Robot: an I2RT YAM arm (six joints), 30 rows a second.
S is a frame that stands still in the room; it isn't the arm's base.
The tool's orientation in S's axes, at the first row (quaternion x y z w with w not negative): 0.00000, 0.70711, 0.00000, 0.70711
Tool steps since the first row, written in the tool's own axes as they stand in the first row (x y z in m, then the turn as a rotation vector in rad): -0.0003, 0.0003, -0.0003, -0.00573, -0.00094, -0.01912; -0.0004, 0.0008, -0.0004, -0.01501, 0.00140, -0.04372; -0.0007, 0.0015, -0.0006, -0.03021, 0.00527, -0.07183; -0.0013, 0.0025, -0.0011, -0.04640, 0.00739, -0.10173; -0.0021, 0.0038, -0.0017, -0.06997, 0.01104, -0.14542
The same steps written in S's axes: -0.0003, 0.0003, 0.0003, -0.01912, -0.00094, 0.00573; -0.0004, 0.0008, 0.0004, -0.04372, 0.00140, 0.01501; -0.0006, 0.0015, 0.0007, -0.07183, 0.00527, 0.03021; -0.0011, 0.0025, 0.0013, -0.10173, 0.00739, 0.04640; -0.0017, 0.0038, 0.0021, -0.14542, 0.01104, 0.06997
